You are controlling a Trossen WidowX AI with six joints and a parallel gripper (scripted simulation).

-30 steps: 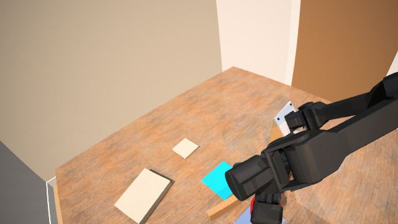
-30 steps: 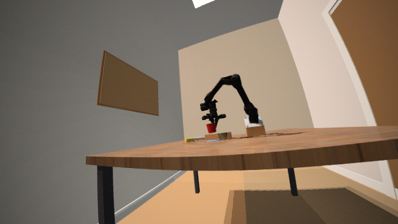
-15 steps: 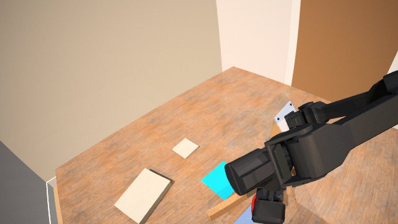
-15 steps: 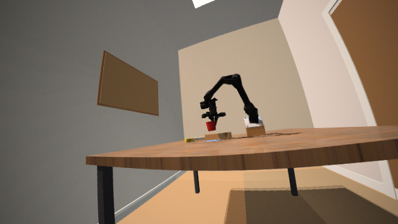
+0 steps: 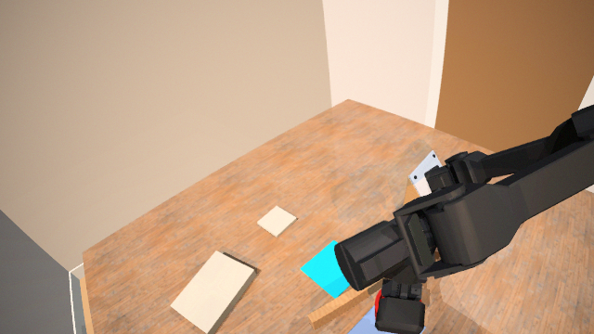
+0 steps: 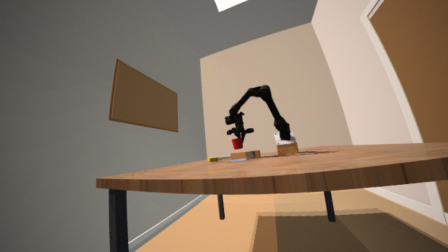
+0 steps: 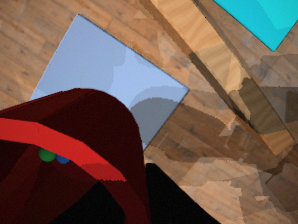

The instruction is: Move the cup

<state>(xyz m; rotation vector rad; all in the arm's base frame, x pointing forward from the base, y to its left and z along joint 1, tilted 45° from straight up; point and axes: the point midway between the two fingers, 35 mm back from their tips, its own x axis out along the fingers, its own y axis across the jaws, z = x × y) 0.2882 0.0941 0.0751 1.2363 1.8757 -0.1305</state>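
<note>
Now: gripper tip 30 mm short of the blue marble, 30 mm to the right of it and 20 mm above it. From my gripper tip the other things lie so: light blue pad: 20 mm ahead, 20 mm to the left, 120 mm below; wooden bar: 10 mm ahead, 70 mm to the right, 100 mm below; cup: 20 mm ahead, 20 mm to the left.
</note>
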